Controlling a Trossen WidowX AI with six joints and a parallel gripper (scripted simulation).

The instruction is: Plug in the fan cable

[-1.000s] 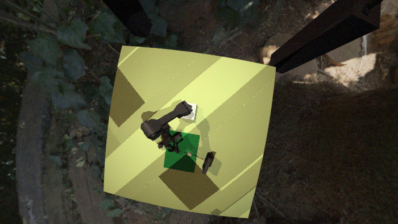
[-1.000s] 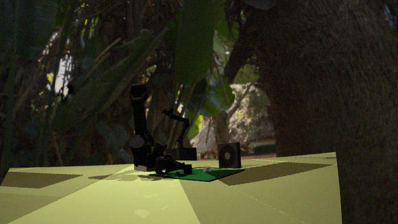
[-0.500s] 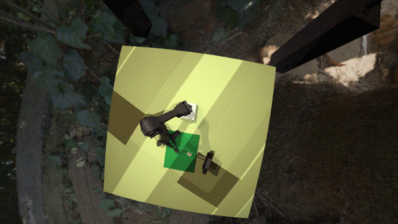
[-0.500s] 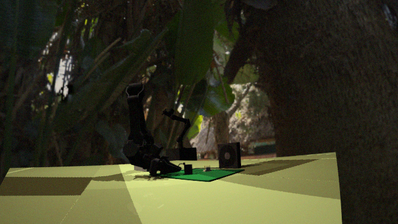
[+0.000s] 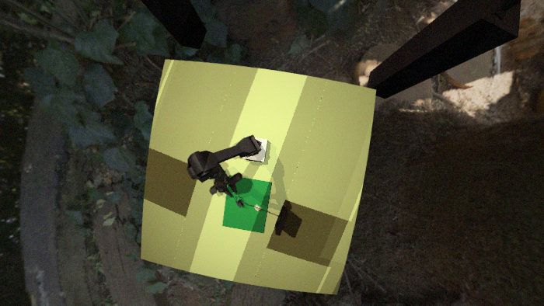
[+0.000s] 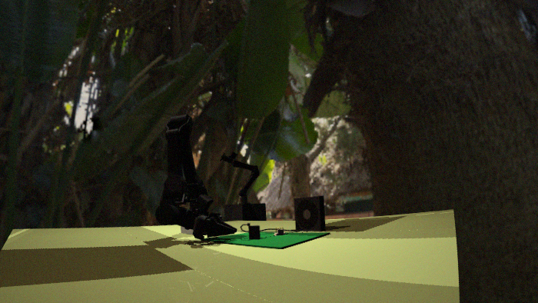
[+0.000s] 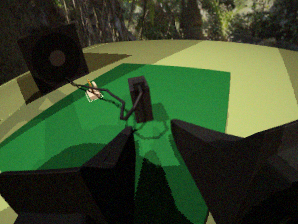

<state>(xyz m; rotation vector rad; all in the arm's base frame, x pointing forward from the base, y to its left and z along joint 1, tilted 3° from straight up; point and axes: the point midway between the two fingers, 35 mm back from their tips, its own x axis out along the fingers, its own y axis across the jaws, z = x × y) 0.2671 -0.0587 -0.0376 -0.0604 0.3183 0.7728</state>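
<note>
Now: the dark plug 4 cm to the left of my gripper tip, 4 cm ahead of it and 1 cm below it. The rest, counted from my gripper tip: four-pin header: 14 cm to the left, 4 cm ahead, 3 cm below; black fan: 27 cm to the left, 5 cm ahead, 3 cm above; green board: 7 cm to the left, 4 cm below, 4 cm ahead.
</note>
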